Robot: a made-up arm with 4 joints.
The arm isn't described. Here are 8 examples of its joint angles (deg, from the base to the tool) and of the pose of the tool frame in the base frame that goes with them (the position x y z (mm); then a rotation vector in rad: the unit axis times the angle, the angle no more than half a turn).
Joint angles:
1: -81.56 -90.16 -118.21 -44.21
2: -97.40 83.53 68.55 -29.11
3: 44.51 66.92 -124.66 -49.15
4: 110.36 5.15 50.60 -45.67
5: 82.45 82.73 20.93 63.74
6: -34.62 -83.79 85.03 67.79
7: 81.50 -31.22 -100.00 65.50
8: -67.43 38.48 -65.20 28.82
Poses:
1: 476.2 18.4 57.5 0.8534 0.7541 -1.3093
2: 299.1 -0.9 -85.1 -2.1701 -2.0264 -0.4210
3: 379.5 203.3 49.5 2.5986 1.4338 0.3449
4: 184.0 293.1 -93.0 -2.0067 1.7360 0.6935
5: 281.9 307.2 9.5 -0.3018 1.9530 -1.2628
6: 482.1 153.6 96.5 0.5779 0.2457 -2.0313
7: 204.2 324.6 -108.5 -1.4567 1.4035 0.3408
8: 365.5 105.6 -49.9 0.3774 2.5124 -0.0117
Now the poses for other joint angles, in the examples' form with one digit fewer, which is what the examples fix.
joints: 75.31 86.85 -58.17 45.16
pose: 304 271 33 -1.601 0.542 -1.553
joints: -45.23 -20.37 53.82 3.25
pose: 453 117 28 1.572 1.184 2.275
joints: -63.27 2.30 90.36 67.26
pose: 429 79 -39 -0.834 0.074 -1.772
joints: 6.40 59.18 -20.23 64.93
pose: 388 194 20 0.178 2.839 -0.739
